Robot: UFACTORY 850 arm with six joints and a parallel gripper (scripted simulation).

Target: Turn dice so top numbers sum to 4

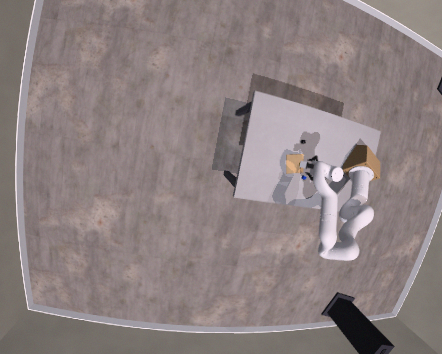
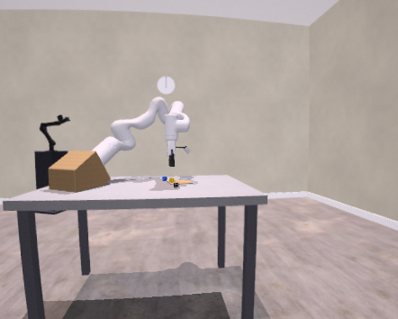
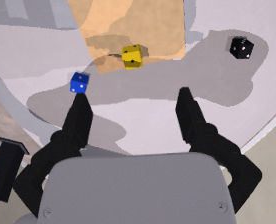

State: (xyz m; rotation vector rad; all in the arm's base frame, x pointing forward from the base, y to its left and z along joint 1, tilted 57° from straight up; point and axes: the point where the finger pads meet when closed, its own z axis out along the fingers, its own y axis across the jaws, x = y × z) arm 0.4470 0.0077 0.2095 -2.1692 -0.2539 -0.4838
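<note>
Now: hand 100 mm above the blue die, 70 mm to the right of it and 70 mm past it. Round my hand: yellow die 100 mm below; tan mat 110 mm below, 40 mm ahead, 20 mm to the left; black die 150 mm to the right, 100 mm below, 70 mm ahead.
</note>
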